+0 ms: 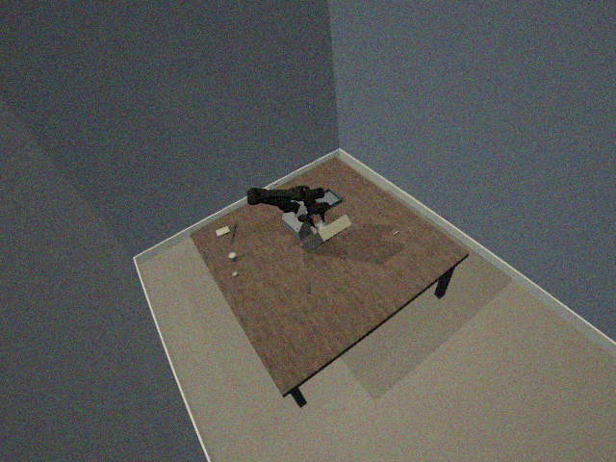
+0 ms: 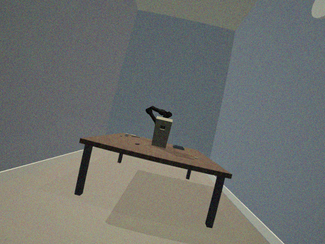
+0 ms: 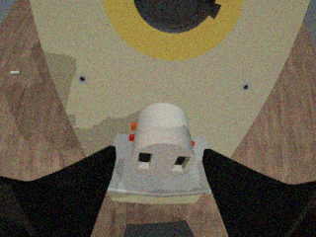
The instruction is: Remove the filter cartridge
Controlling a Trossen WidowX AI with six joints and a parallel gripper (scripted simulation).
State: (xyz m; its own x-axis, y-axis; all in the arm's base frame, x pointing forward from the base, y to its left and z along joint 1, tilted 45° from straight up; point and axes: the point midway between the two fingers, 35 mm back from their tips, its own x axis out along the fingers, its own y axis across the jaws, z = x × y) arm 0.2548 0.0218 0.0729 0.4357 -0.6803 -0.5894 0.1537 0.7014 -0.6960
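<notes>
My gripper tip is now 10 mm short of the round filter cartridge and 10 mm above it. The rest, counted from my gripper tip: dark tray (320 mm to the left, 290 mm behind, 210 mm below).
</notes>
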